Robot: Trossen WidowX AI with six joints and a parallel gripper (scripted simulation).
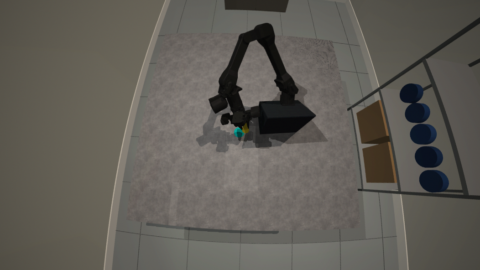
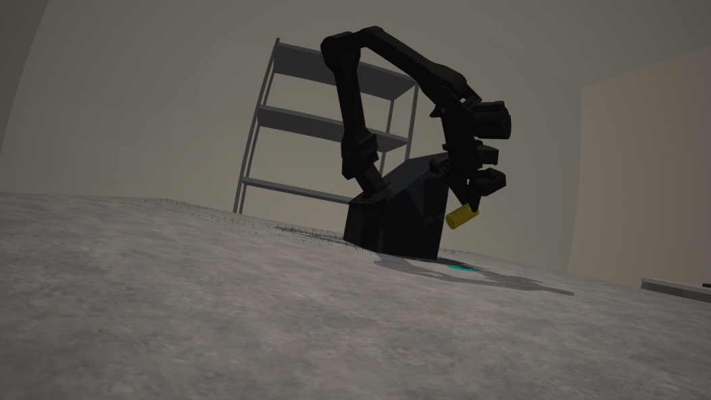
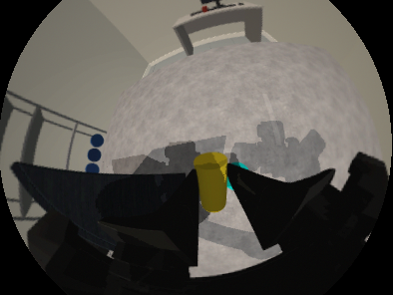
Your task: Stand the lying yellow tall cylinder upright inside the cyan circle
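Right now my gripper tip is 3 cm short of the cyan circle, 2 cm to the left of it and 12 cm above it. The rest, counted from my gripper tip: yellow tall cylinder 2 cm to the right, 2 cm below.
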